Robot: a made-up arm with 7 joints.
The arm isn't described. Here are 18 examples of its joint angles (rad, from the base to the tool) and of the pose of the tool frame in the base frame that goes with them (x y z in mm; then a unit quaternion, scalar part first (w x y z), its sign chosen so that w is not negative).
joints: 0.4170 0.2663 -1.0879 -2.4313 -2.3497 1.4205 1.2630
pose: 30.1 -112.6 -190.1 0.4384 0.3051 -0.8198 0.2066
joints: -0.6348 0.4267 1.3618 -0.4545 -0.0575 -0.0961 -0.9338
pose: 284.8 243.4 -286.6 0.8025 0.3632 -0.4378 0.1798
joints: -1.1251 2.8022 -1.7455 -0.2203 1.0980 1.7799 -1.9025
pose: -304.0 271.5 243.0 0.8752 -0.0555 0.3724 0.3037
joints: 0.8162 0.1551 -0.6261 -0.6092 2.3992 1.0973 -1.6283
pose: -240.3 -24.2 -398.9 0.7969 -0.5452 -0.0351 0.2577
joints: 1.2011 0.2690 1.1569 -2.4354 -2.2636 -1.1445 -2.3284
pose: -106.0 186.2 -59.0 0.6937 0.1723 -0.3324 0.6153
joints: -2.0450 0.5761 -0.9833 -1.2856 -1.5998 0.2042 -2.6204
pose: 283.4 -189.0 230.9 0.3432 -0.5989 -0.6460 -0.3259
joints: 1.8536 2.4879 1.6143 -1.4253 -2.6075 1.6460 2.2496
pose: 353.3 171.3 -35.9 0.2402 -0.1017 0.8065 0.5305
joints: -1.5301 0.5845 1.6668 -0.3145 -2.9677 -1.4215 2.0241
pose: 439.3 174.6 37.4 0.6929 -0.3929 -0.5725 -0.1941
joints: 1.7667 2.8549 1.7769 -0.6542 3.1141 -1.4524 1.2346
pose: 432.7 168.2 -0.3 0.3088 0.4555 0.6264 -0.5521
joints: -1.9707 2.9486 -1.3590 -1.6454 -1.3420 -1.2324 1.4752
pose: -128.9 319.6 115.4 0.7831 0.4364 -0.2942 -0.3314
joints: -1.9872 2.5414 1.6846 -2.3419 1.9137 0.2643 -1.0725
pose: -210.4 44.8 -108.2 0.7775 -0.5964 0.1769 0.0922
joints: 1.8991 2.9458 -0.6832 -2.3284 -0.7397 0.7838 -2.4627
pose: 9.1 225.6 -91.1 0.8694 0.2914 0.1603 0.3653
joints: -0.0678 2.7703 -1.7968 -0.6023 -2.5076 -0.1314 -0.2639
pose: -45.4 277.6 372.3 0.1821 0.5967 -0.6823 0.3812
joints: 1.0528 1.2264 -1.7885 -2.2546 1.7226 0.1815 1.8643
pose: -242.4 25.1 -84.1 0.0409 0.1458 0.6542 0.7410
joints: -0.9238 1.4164 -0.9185 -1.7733 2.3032 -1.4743 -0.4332
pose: 312.6 142.0 -9.9 0.2431 -0.0799 -0.9289 0.2676
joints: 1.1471 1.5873 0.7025 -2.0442 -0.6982 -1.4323 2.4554
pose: 135.0 262.0 -38.1 0.8731 -0.4167 0.0075 -0.2530
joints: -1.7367 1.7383 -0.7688 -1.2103 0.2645 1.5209 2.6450
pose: 182.3 247.0 286.7 0.0858 0.2285 0.6579 -0.7125
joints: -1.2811 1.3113 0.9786 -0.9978 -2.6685 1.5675 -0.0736
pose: 126.0 366.7 209.9 0.1537 0.6400 0.3624 0.6599
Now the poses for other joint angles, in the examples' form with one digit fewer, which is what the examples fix.
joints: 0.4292 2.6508 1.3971 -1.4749 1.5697 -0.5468 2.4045
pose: 193 -36 334 0.437 -0.864 -0.217 -0.123
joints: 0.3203 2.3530 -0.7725 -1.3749 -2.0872 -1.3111 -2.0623
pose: 152 363 75 0.594 0.713 0.047 0.371
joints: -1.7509 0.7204 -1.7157 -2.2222 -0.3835 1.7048 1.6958
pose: 229 -127 -34 0.522 0.004 -0.830 -0.195
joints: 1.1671 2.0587 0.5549 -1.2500 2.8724 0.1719 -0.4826
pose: 221 352 16 0.839 0.027 -0.483 0.248
